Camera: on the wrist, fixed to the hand. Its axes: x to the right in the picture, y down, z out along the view.
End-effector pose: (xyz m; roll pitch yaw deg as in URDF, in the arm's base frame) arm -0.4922 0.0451 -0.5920 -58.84 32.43 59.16
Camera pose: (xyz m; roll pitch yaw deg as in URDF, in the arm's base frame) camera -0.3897 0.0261 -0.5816 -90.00 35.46 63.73
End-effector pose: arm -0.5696 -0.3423 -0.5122 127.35 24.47 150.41
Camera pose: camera -0.6326 -0.4218 -0.5384 91.94 21.71 146.07
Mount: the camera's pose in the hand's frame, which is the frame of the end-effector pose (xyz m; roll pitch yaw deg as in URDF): 0.0250 -0.0747 -0.0691 -33.77 -1.57 4.59
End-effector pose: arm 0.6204 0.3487 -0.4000 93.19 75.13 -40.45
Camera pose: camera 0.6207 0.4446 -0.4423 54.24 70.55 -45.93
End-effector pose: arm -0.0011 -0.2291 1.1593 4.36 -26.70 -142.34
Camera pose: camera -0.0876 -0.2084 1.1039 -31.70 -28.53 -137.27
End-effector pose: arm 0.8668 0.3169 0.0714 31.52 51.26 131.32
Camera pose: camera 0.9276 0.2895 -0.0094 1.28 47.43 135.89
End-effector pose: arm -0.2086 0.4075 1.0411 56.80 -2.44 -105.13
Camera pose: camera -0.1999 0.3748 0.9419 22.99 -7.14 -103.92
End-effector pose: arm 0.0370 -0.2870 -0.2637 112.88 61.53 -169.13
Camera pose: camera 0.0790 -0.3733 -0.3057 73.94 57.76 -175.19
